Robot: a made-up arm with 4 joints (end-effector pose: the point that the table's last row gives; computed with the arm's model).
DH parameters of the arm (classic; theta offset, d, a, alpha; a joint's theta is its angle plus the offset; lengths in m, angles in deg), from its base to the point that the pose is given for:
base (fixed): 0 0.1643 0 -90
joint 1: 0 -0.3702 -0.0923 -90
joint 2: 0 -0.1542 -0.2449 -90
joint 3: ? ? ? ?
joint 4: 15.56 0 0.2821 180
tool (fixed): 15.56 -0.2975 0 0
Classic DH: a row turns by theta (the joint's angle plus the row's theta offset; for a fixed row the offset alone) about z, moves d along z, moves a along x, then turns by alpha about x.
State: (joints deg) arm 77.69 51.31 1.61 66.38
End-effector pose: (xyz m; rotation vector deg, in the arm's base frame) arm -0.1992 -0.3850 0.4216 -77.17 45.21 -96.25
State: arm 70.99 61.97 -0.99 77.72
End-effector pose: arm -0.2432 -0.2875 0.4270 -84.07 31.88 -117.57
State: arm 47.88 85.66 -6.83 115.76
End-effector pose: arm -0.2432 0.0044 0.2411 66.26 3.65 143.12
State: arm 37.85 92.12 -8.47 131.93
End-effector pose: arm -0.1625 0.0733 0.1422 47.43 8.15 126.98
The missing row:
joint 3: 0 -0.1128 0.0826 90
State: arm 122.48 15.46 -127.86 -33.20
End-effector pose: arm 0.4312 0.0063 0.7312 -32.78 -106.91 40.28
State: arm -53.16 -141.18 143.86 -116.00
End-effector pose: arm -0.4882 -0.7337 0.2014 -10.26 99.20 -41.32
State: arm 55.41 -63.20 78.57 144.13
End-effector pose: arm -0.1256 -0.3540 0.2001 44.05 57.50 -103.44
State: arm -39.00 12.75 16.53 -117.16
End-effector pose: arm -0.0298 0.0392 -0.0190 -52.02 -35.22 94.02
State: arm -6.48 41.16 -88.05 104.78
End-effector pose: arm -0.6073 -0.1104 0.3006 -51.16 90.42 -110.67
